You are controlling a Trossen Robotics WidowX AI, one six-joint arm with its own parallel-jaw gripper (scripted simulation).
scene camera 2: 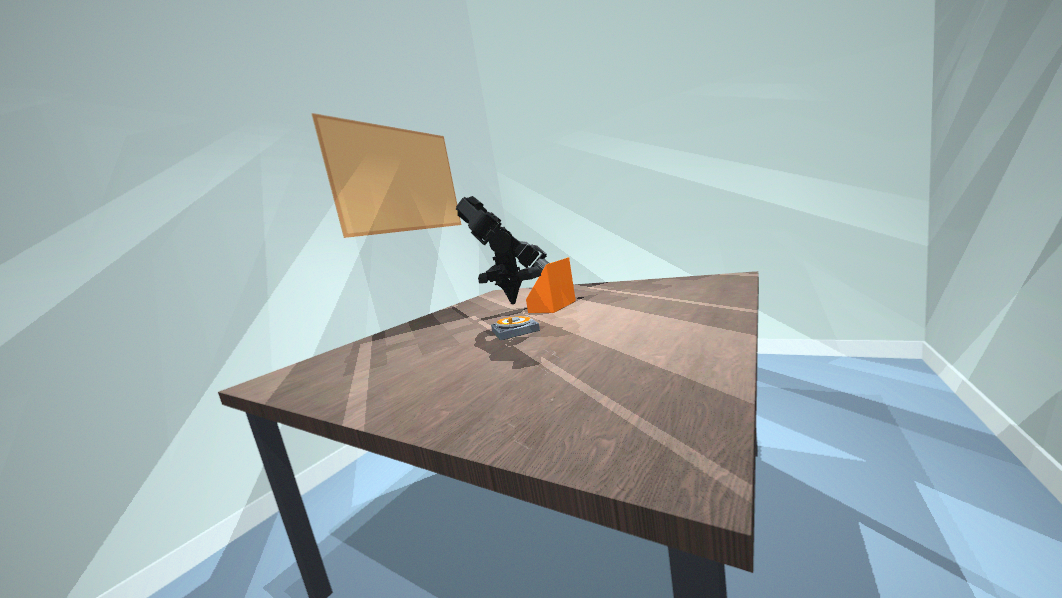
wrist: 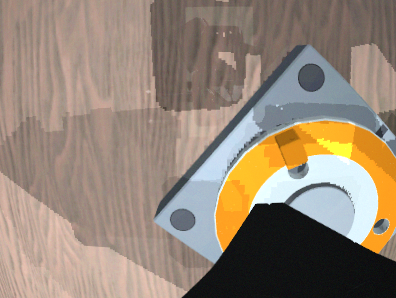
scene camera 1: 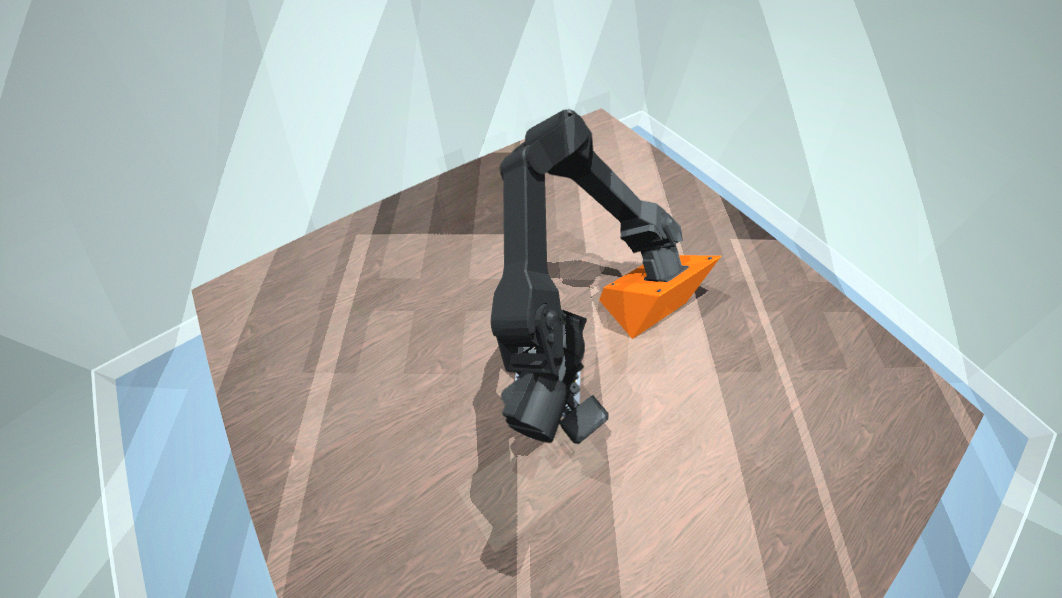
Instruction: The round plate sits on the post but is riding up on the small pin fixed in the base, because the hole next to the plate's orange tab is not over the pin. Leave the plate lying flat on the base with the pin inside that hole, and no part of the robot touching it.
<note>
My gripper [scene camera 1: 547, 395] is shut, holding nothing. Further things: a round plate [wrist: 340, 152].
My gripper shows as well in scene camera 2 [scene camera 2: 513, 304] and in the wrist view [wrist: 267, 217].
</note>
